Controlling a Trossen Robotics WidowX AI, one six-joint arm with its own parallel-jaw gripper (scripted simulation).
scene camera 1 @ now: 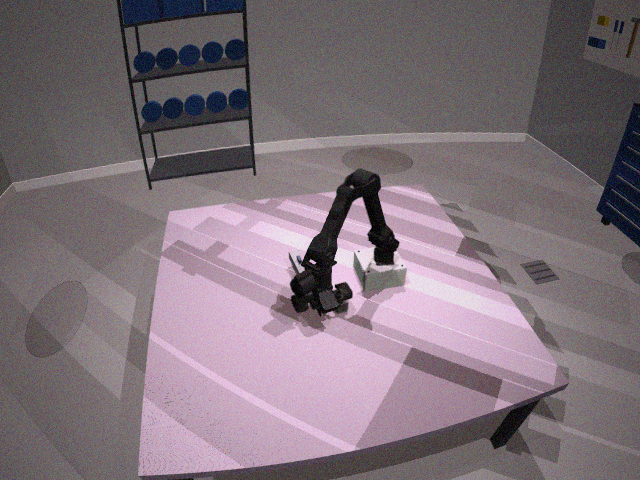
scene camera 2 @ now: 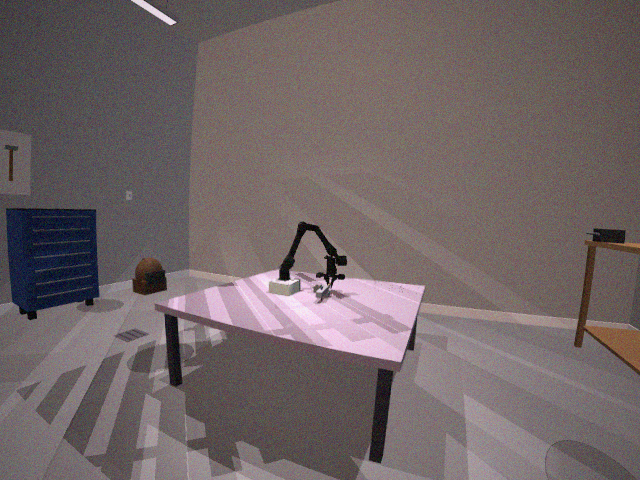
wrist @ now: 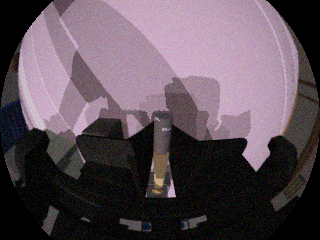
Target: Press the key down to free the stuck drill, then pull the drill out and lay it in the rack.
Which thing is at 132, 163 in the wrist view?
My gripper.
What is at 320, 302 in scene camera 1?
My gripper.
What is my gripper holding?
A drill.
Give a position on a drill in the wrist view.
162, 129
